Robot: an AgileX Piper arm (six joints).
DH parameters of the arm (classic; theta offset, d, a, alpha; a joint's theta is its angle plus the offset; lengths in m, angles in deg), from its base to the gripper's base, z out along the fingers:
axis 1: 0 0.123 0 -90
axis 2: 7.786 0 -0.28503 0
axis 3: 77.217 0 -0.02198 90
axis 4: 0 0.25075 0 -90
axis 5: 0 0 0 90
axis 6: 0 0.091 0 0
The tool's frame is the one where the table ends.
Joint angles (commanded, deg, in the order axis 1, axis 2, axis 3, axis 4, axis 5, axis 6), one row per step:
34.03 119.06 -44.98 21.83 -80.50 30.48
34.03 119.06 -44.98 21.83 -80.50 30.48
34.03 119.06 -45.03 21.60 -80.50 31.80
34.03 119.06 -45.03 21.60 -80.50 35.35
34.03 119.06 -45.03 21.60 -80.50 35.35
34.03 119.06 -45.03 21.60 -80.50 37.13
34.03 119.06 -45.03 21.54 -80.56 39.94
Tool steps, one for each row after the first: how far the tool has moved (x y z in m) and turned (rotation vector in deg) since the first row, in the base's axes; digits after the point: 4 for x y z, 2 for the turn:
0.0000 0.0000 0.0000 0.00 0.00 0.00
0.0001 0.0004 0.0002 1.23 0.19 0.44
0.0001 0.0004 0.0002 4.65 0.93 1.06
0.0001 0.0004 0.0002 4.65 0.93 1.06
0.0001 0.0004 0.0002 6.36 1.31 1.37
0.0000 0.0005 0.0003 9.06 1.83 1.91

